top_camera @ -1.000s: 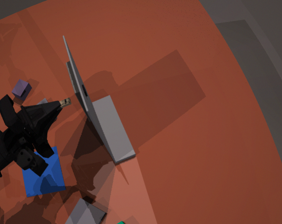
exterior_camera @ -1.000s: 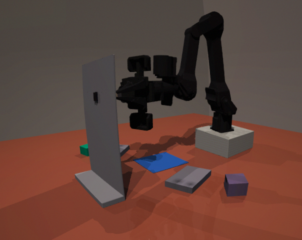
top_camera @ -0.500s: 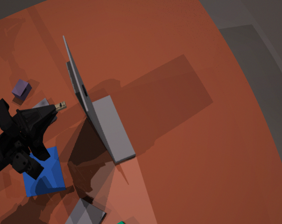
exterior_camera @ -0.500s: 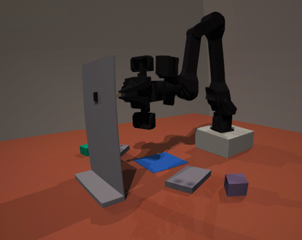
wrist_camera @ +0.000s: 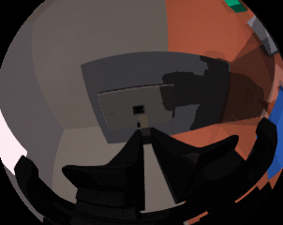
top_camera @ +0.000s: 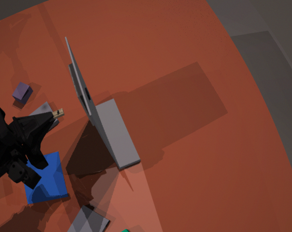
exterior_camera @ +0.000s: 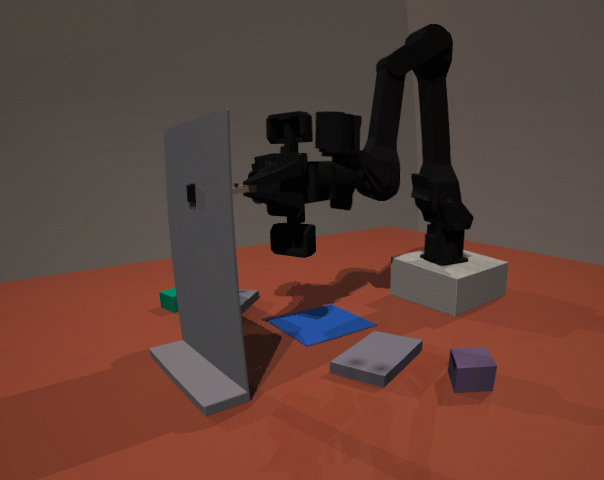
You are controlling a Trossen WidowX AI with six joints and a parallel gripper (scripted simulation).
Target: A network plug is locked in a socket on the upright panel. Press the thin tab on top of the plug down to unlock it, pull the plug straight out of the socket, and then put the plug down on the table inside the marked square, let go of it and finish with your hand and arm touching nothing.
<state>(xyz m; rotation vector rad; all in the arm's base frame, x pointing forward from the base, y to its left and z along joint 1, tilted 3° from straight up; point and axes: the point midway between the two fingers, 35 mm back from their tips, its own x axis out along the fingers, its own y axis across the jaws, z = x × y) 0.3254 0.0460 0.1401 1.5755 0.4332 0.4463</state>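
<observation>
My gripper tip is now 21 cm above the blue marked square, 11 cm past it and 6 cm to the left of it. Also, from my gripper tip: green block: 23 cm to the right, 19 cm below, 9 cm ahead; then grey upright panel: 8 cm below, 7 cm ahead, 3 cm to the left; then network plug: 1 cm ahead.
</observation>
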